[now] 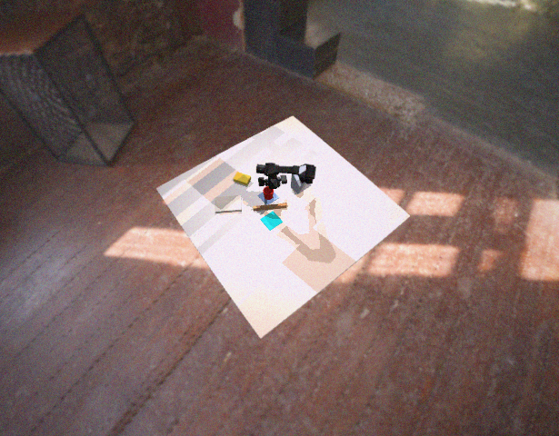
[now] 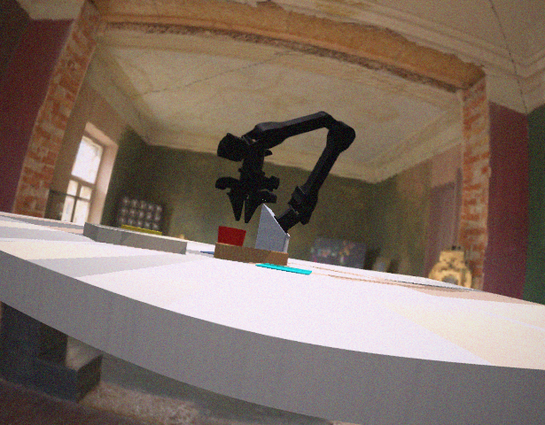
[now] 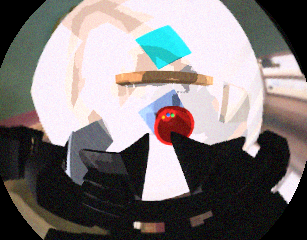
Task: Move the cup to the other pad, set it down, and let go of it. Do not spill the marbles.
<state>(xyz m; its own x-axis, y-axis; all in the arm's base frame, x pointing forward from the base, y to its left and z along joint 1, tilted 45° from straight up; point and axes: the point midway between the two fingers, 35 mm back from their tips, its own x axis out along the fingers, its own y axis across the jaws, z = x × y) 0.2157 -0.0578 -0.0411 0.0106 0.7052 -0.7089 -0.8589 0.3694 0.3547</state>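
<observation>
The red cup lies 6 cm below my gripper tip, 3 cm ahead of it and 2 cm to the right of it. Also, from my gripper tip: blue pad 10 cm below, 2 cm to the right, 2 cm ahead; then wooden bar 9 cm below, 8 cm ahead, 7 cm to the left; then cyan pad 15 cm to the left, 13 cm ahead, 10 cm below.
</observation>
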